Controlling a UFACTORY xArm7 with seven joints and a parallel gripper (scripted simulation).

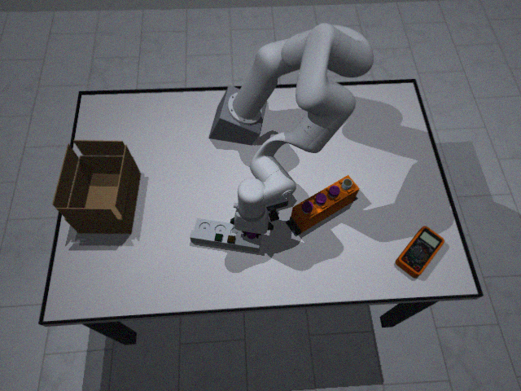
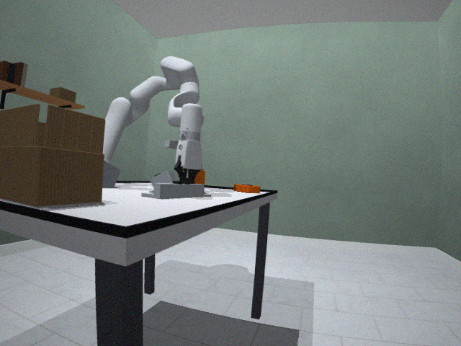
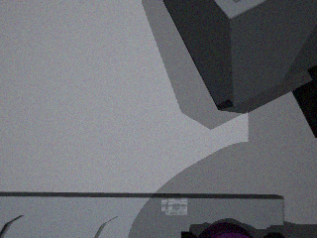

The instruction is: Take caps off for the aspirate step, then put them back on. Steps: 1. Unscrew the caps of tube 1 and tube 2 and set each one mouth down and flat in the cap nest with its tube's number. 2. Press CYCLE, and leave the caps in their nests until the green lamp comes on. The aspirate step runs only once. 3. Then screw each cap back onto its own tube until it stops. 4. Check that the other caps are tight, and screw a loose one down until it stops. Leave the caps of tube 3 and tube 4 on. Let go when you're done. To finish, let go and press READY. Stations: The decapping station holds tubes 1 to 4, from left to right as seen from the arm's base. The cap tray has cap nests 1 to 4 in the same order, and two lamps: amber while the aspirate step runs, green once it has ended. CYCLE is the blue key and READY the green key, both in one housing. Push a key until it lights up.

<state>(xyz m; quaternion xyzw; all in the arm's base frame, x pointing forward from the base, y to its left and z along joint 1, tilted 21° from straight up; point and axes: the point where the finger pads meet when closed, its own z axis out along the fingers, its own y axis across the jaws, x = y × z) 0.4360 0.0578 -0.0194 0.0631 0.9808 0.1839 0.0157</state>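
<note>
My hand is 250 mm to the right of the purple cap, 120 mm past it and 70 mm below it. From my hand the other things lie so: blue key 170 mm behind, 60 mm to the left, 20 mm above; green key 150 mm behind, 20 mm to the left, 20 mm above; grey key housing 140 mm behind, 40 mm to the left, 10 mm above.
</note>
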